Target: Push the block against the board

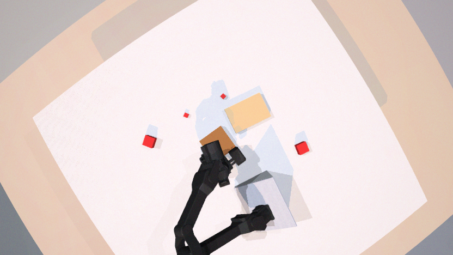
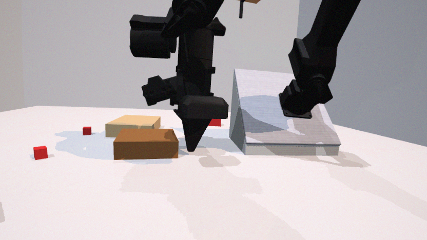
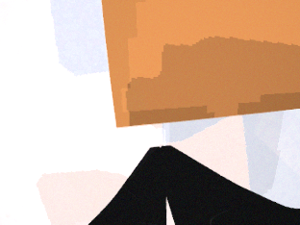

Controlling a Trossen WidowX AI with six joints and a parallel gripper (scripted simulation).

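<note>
Now: gripper tip 80 mm short of the brown square block, 20 mm to the left of it and 10 mm below it. Round my gripper tip: tan board (140 mm ahead, 180 mm to the right, 10 mm above).
</note>
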